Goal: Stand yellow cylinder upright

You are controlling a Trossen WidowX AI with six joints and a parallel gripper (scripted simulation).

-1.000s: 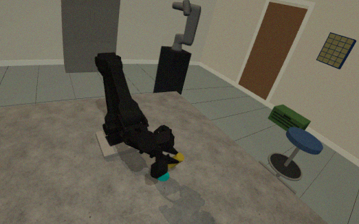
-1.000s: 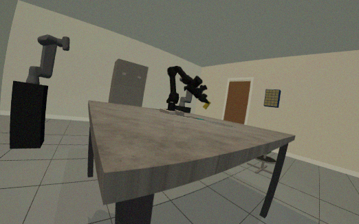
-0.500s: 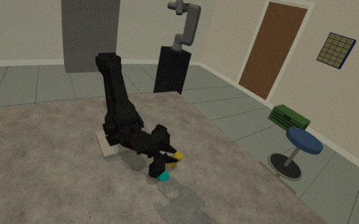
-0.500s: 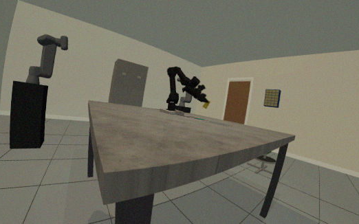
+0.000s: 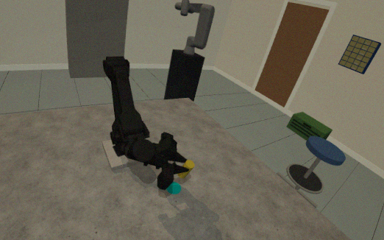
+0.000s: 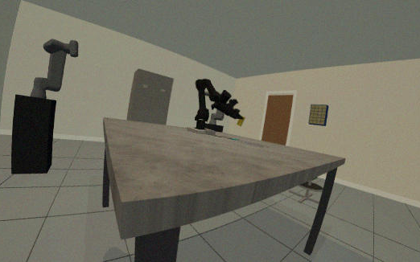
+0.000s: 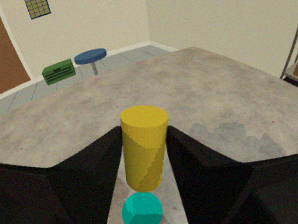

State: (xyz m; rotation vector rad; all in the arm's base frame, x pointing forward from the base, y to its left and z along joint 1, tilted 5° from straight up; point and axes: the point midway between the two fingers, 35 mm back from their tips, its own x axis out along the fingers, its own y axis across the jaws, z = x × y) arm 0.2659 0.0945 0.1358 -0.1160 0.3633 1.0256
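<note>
The cyan circle is 150 mm below my gripper tip, 30 mm behind it and 10 mm to the right of it. Round my gripper tip: yellow tall cylinder: 20 mm below.
</note>
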